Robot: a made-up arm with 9 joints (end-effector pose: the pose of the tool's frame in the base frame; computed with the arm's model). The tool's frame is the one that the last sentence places. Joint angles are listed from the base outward.
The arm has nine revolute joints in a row. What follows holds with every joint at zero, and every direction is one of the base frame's.
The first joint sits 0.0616 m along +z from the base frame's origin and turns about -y.
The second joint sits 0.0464 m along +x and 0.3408 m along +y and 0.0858 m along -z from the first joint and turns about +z.
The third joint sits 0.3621 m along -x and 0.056 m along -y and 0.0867 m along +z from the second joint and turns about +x.
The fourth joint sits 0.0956 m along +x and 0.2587 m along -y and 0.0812 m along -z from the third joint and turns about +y.
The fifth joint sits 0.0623 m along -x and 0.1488 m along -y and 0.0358 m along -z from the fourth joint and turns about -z.
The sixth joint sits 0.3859 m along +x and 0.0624 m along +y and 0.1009 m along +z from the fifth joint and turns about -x.
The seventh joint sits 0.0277 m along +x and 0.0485 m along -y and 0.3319 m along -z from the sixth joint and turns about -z.
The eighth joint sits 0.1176 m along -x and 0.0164 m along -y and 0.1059 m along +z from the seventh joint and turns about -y.
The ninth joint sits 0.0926 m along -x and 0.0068 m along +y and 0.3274 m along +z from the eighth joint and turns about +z.
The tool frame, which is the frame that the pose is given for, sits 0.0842 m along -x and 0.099 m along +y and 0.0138 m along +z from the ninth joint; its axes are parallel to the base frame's.
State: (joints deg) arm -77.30 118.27 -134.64 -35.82 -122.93 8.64 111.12 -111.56 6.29
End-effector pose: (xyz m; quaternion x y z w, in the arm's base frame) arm 0.1290 0.2168 -0.2780 -0.5345 -0.0570 0.4034 0.7405
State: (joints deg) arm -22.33 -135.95 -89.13 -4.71 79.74 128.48 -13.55 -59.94 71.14
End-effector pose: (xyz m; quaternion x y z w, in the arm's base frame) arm 0.3391 0.4179 0.8490 -0.1009 -0.1076 0.6537 0.7422
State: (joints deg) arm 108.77 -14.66 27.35 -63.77 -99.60 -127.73 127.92 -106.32 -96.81
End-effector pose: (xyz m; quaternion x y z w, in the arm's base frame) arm 0.7194 0.5611 -0.2340 -0.2150 0.5273 -0.5491 0.6117
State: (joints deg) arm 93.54 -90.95 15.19 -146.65 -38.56 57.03 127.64 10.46 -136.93
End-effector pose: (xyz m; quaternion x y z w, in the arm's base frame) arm 0.0100 0.7976 0.1181 -0.1097 0.1569 -0.8855 0.4234
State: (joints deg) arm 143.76 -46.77 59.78 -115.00 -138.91 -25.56 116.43 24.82 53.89
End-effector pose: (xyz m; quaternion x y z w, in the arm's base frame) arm 0.1385 0.8127 0.8482 -0.1632 0.6960 0.6264 0.3106
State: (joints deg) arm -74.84 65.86 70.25 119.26 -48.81 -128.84 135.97 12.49 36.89
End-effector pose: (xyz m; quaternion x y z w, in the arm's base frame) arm -0.3058 0.2535 0.5870 0.5411 -0.1412 -0.4451 0.6994
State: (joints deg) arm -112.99 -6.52 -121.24 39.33 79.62 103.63 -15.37 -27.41 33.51
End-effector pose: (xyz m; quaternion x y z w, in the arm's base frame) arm 0.5529 0.4704 -0.2014 0.9074 0.0481 0.2317 0.3473
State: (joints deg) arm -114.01 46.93 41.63 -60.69 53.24 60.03 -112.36 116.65 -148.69
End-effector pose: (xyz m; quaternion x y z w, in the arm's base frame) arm -0.8700 -0.6845 0.0375 -0.2112 -0.5363 0.8007 0.1633
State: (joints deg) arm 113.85 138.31 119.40 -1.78 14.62 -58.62 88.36 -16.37 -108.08
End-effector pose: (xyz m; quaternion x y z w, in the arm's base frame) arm 0.5193 0.2389 0.1017 -0.4920 0.2405 -0.8345 0.0606
